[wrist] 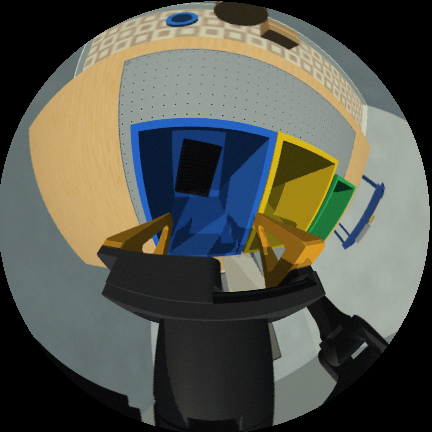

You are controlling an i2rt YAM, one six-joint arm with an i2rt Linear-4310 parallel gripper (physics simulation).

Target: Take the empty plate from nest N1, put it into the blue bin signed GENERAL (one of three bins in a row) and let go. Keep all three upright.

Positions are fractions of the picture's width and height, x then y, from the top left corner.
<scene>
my gripper: 0.49, 0.50
green bin: 0.79, 0.44
black plate: 0.46, 0.38
yellow bin: 0.69, 0.41
blue bin: 0.51, 0.52
</scene>
